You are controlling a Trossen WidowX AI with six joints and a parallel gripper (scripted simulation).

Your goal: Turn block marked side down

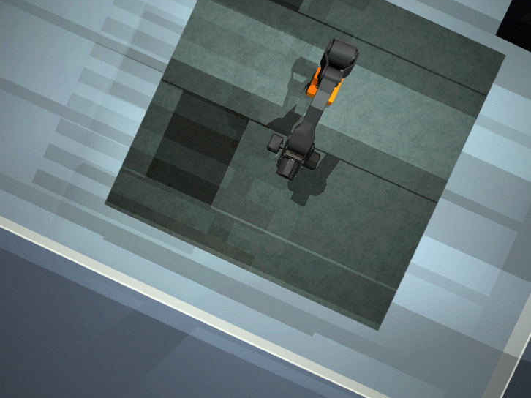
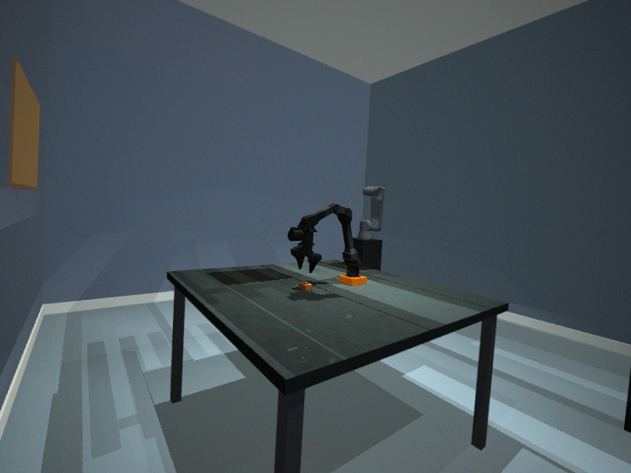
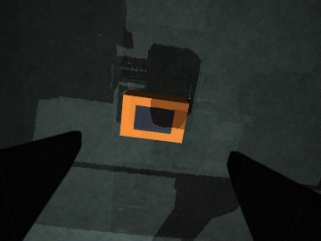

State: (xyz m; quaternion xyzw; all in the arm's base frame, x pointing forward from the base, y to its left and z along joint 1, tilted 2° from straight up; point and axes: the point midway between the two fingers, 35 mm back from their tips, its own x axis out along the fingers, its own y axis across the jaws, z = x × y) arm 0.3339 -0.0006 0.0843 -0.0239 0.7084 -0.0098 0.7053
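Now: the block 1 cm behind my gripper tip and 7 cm below it.
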